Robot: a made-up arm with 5 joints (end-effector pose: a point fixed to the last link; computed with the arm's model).
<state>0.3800 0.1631 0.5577 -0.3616 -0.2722</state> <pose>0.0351 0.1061 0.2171 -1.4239 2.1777 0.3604</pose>
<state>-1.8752 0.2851 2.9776 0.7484 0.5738</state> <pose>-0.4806 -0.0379 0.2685 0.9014 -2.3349 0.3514</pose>
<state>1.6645 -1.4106 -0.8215 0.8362 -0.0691</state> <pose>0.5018 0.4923 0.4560 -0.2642 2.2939 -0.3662</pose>
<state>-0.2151 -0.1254 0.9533 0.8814 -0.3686</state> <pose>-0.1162 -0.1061 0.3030 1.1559 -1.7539 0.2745</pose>
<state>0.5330 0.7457 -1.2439 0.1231 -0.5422</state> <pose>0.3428 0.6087 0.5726 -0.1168 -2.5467 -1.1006</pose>
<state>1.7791 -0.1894 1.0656 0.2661 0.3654</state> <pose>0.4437 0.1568 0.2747 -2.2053 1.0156 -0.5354</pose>
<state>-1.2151 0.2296 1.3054 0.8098 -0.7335</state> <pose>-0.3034 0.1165 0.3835 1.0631 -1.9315 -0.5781</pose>
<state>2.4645 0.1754 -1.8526 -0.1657 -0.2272</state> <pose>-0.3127 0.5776 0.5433 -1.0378 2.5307 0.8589</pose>
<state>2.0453 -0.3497 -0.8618 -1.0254 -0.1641</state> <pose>-0.0233 0.5320 0.3831 -0.6793 1.0710 0.7426</pose>
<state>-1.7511 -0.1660 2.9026 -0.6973 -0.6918</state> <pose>-0.5254 -0.2019 0.5177 -1.7525 1.6758 1.1408</pose>
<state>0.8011 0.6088 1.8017 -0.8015 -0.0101</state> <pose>0.3351 0.0142 0.1016 -2.0062 0.3328 1.3925</pose>
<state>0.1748 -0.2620 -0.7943 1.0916 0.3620</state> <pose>0.4223 0.2747 0.1350 -1.0930 -1.9762 0.0030</pose>
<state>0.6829 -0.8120 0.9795 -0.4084 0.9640</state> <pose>0.3040 -0.1109 0.3968 -0.8243 2.3945 -0.3997</pose>
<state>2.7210 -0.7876 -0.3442 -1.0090 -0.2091</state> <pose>0.0321 0.4471 0.3450 -1.0754 -0.0667 0.8392</pose>
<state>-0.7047 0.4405 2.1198 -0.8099 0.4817</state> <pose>-0.0913 -0.1629 0.2157 -0.9419 2.0220 1.1968</pose>
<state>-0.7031 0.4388 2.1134 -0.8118 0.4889</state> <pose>-0.0909 -0.1617 0.2177 -0.9290 2.0291 1.2008</pose>
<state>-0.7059 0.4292 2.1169 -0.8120 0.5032</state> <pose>-0.0917 -0.1646 0.2222 -0.9200 2.0488 1.2067</pose>
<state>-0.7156 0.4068 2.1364 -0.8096 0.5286</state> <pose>-0.0944 -0.1738 0.2309 -0.9172 2.0886 1.2156</pose>
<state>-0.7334 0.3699 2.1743 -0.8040 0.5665</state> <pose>-0.0988 -0.1897 0.2450 -0.9204 2.1521 1.2277</pose>
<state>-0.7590 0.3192 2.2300 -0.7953 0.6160</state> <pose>-0.1045 -0.2109 0.2648 -0.9281 2.2390 1.2427</pose>
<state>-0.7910 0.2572 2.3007 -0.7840 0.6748</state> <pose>-0.1104 -0.2352 0.2901 -0.9375 2.3461 1.2606</pose>
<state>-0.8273 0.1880 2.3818 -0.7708 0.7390</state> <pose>-0.1155 -0.2597 0.3193 -0.9466 2.4667 1.2807</pose>
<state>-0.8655 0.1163 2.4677 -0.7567 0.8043</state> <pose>-0.1189 -0.2820 0.3501 -0.9534 2.5925 1.3025</pose>
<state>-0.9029 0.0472 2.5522 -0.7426 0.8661</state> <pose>-0.1206 -0.3005 0.3797 0.9419 -2.6681 -1.3025</pose>
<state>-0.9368 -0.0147 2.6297 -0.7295 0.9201</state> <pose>-0.1206 -0.3149 0.4057 0.8862 -2.5980 -1.2400</pose>
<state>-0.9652 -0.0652 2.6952 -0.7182 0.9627</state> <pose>-0.1199 -0.3253 0.4261 0.8448 -2.5372 -1.1926</pose>
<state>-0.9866 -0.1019 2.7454 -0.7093 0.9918</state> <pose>-0.1191 -0.3323 0.4404 0.8197 -2.4900 -1.1606</pose>
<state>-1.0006 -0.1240 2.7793 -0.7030 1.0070</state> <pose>-0.1188 -0.3368 0.4486 0.8108 -2.4586 -1.1431</pose>
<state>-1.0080 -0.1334 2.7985 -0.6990 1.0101</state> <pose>-0.1190 -0.3395 0.4518 0.8155 -2.4417 -1.1370</pose>
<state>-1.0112 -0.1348 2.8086 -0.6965 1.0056</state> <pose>-0.1197 -0.3411 0.4520 0.8289 -2.4339 -1.1378</pose>
